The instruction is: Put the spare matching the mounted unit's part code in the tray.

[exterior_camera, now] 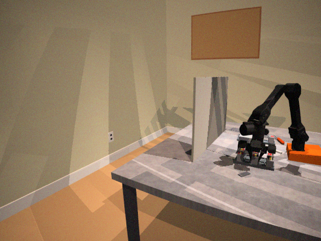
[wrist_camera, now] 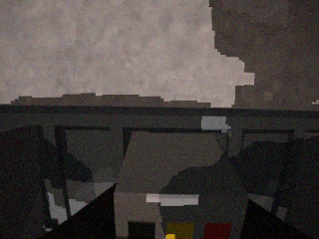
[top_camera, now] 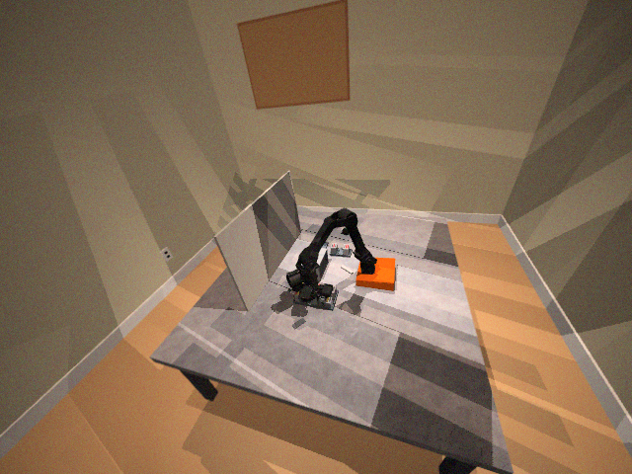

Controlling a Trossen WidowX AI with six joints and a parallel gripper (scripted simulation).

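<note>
My gripper tip is now 400 mm to the left of the grey tray, 130 mm short of it and 10 mm above it. From my gripper tip the other things lie so: small dark flat piece: 130 mm to the left, 30 mm ahead, 20 mm below; then grey mounted unit: 210 mm to the right, 70 mm ahead, 30 mm above; then small rack: 390 mm to the right, 20 mm behind, 10 mm below.
</note>
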